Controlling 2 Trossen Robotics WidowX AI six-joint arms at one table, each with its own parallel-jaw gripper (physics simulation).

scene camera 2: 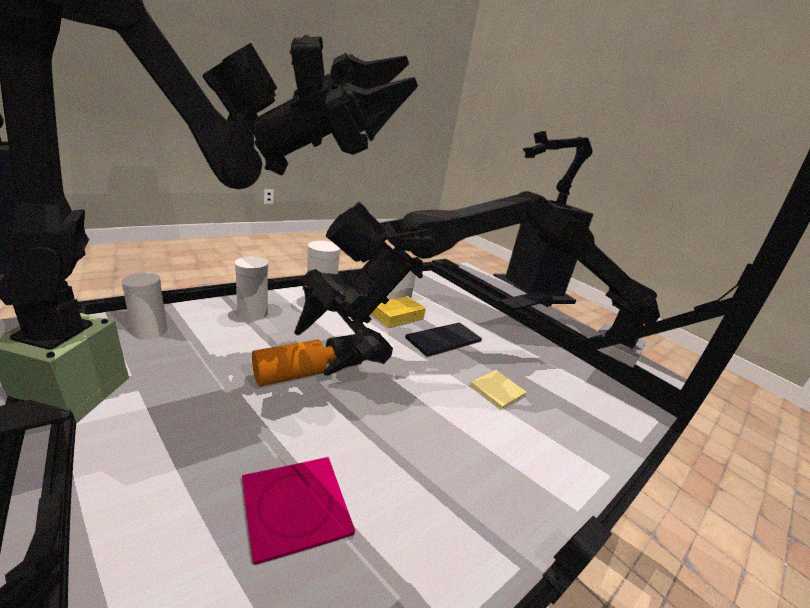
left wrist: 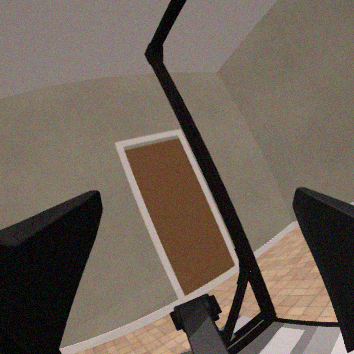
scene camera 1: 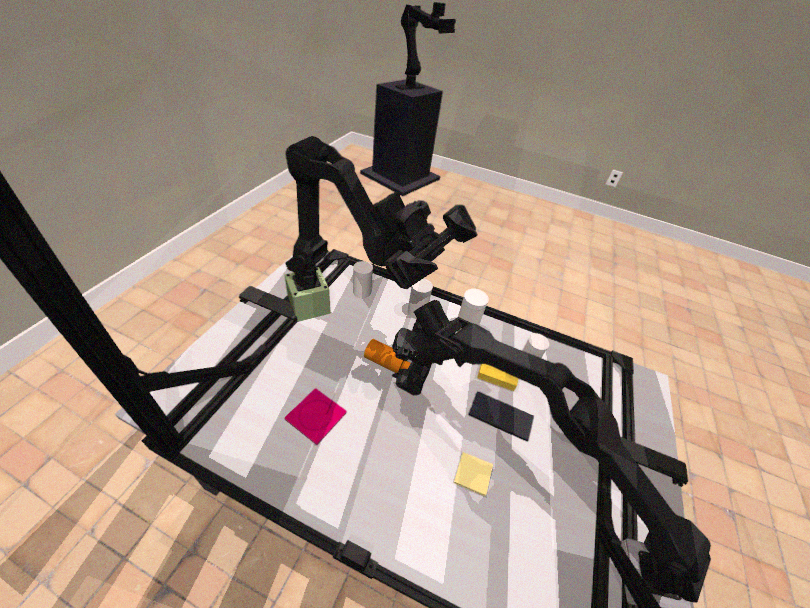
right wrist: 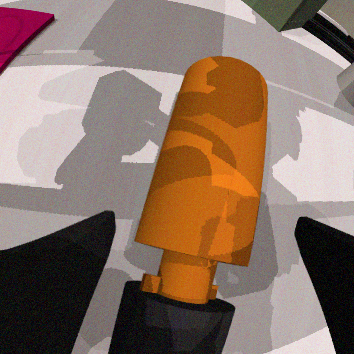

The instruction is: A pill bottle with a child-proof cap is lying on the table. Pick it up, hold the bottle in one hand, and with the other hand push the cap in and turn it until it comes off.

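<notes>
The orange pill bottle (scene camera 1: pixel 386 355) (scene camera 2: pixel 291 363) (right wrist: pixel 205 165) lies on its side on the table, its narrower neck towards the right arm. The black cap (right wrist: pixel 172 327) sits on the neck; its far end is cut off in the right wrist view. My right gripper (scene camera 1: pixel 399 366) (scene camera 2: pixel 313 352) (right wrist: pixel 210 225) is open, low over the neck end, with one finger on each side of the bottle in the right wrist view and gaps beside it. My left gripper (scene camera 1: pixel 456 249) (scene camera 2: pixel 410 70) (left wrist: pixel 200 199) is open and empty, high above the table; the bottle does not show in its wrist view.
A magenta square (scene camera 1: pixel 315 416) (scene camera 2: pixel 297 510) lies near the bottle. A yellow block (scene camera 1: pixel 498 376) (scene camera 2: pixel 400 312), dark slab (scene camera 1: pixel 501 415) (scene camera 2: pixel 443 339) and pale yellow pad (scene camera 1: pixel 473 473) (scene camera 2: pixel 498 389) lie beyond the right gripper. Several pale cylinders stand along the back. A green box (scene camera 1: pixel 308 302) is under the left arm.
</notes>
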